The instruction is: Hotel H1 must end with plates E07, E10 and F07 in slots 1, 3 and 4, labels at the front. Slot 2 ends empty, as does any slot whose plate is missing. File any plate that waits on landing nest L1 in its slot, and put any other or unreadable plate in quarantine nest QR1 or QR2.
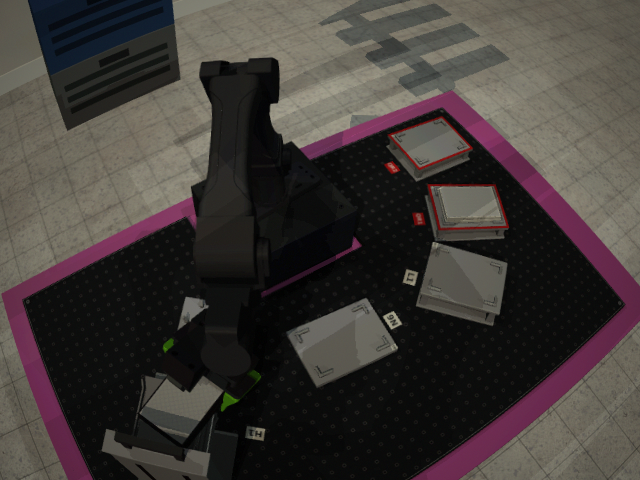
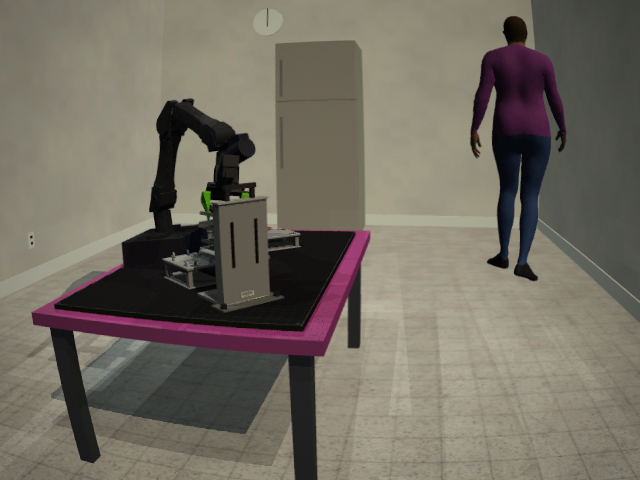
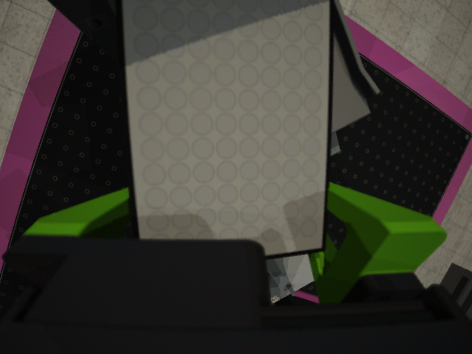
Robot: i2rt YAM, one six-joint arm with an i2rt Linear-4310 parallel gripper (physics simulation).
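Seen in the pictures: gripper, fingertip midpoint: (image 1: 200,392) (image 3: 235,177); arm's base at its link origin: (image 1: 269,197) (image 2: 164,232).
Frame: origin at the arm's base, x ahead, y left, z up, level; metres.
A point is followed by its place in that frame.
My gripper (image 1: 199,374) @[x 0.284, y -0.340, z 0.089 m] (image 2: 225,197) (image 3: 235,177) @[x 0.284, y -0.340, z 0.089 m] is shut on a pale plate (image 1: 180,400) @[x 0.300, y -0.376, z 0.141 m] (image 3: 227,125) @[x 0.302, y -0.364, z 0.142 m] with rows of round wells. Its green fingers stand at the plate's two long sides. The plate is at the open side of hotel H1 (image 1: 193,460) @[x 0.389, y -0.416, z 0.164 m] (image 2: 244,242) @[x 0.360, y -0.464, z 0.060 m] and looks turned relative to the hotel's walls. No label on it can be read. The hotel's slots and their contents are largely hidden. Landing nest L1 (image 1: 465,279) @[x 0.351, y 0.189, z -0.042 m] is bare. A pale plate (image 1: 471,203) @[x 0.235, y 0.337, z -0.038 m] lies on quarantine nest QR1 (image 1: 465,228) @[x 0.265, y 0.288, z -0.053 m]. Quarantine nest QR2 (image 1: 429,142) @[x 0.049, y 0.407, z -0.053 m] is bare.
Nest N6 (image 1: 341,343) @[x 0.288, y -0.062, z -0.081 m] is a bare low plate nest between the hotel and L1. Part of another nest (image 1: 191,311) @[x 0.097, y -0.248, z -0.032 m] (image 2: 180,263) @[x 0.141, y -0.300, z -0.033 m] shows beside the arm. The arm's black base (image 1: 315,227) @[x 0.114, y 0.018, z 0.010 m] (image 2: 155,248) @[x 0.001, y -0.117, z -0.028 m] stands on the pink-edged table (image 1: 527,165) @[x 0.220, y 0.618, z -0.105 m] (image 2: 191,335) @[x 0.256, y -0.651, z -0.115 m].
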